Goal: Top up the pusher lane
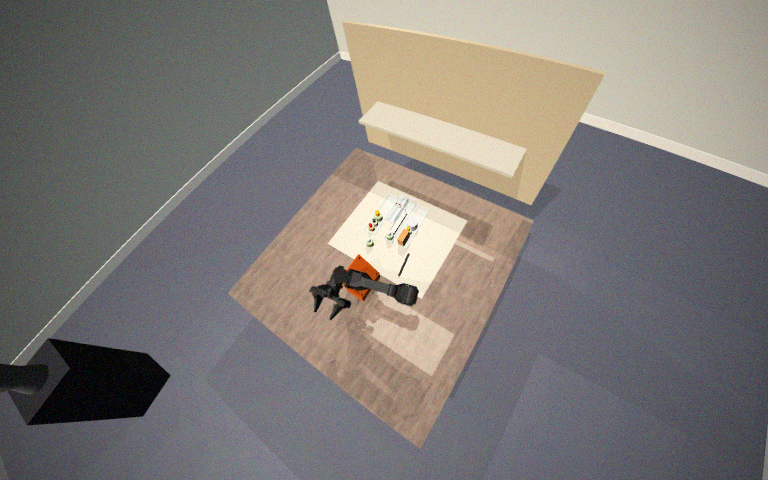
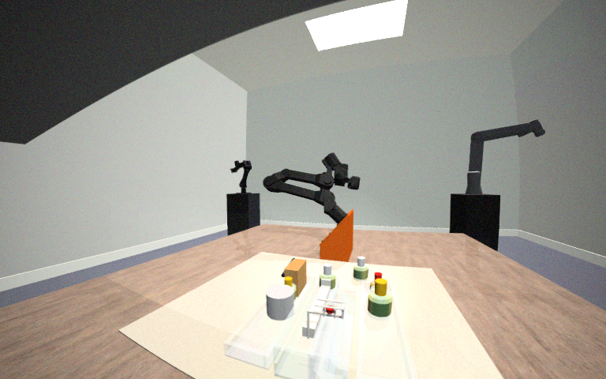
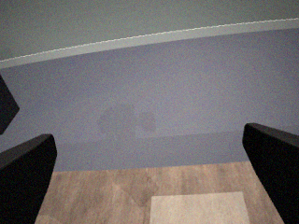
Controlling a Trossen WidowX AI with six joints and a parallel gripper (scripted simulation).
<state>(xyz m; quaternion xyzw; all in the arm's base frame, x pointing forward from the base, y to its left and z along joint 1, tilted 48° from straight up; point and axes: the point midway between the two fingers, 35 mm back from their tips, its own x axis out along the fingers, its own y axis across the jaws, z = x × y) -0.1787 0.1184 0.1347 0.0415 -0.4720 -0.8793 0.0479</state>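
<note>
The brown box lies 58 cm ahead of my gripper tip, 24 cm below it and 8 cm to the right of it. Round my gripper tip: grey cylinder: 69 cm ahead, 25 cm below, 9 cm to the right.
</note>
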